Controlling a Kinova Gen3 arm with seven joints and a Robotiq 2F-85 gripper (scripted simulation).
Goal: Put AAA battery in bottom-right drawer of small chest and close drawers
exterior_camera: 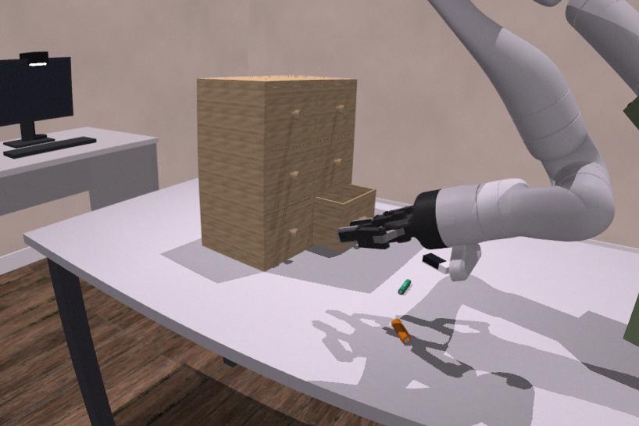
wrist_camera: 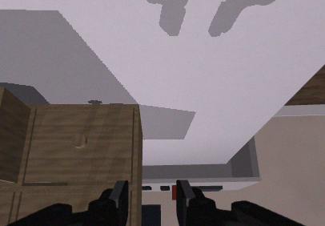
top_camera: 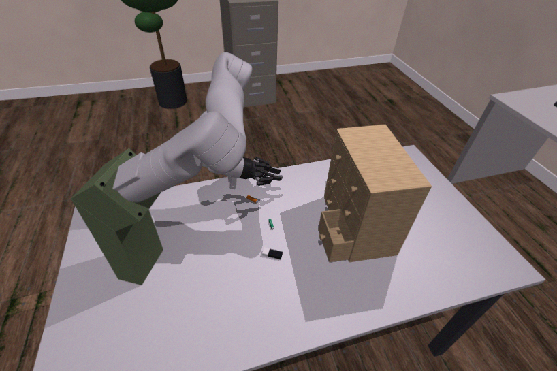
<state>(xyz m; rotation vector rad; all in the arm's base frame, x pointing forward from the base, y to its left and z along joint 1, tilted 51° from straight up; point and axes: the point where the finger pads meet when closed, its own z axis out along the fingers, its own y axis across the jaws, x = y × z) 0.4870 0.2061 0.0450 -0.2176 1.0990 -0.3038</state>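
The small green battery lies 130 mm below my hand, 110 mm to the right of it and 60 mm behind it. From my hand the other things lie so: white block: 230 mm to the right, 130 mm below, 100 mm behind; orange AAA battery: 130 mm below, 90 mm behind, 20 mm to the left.
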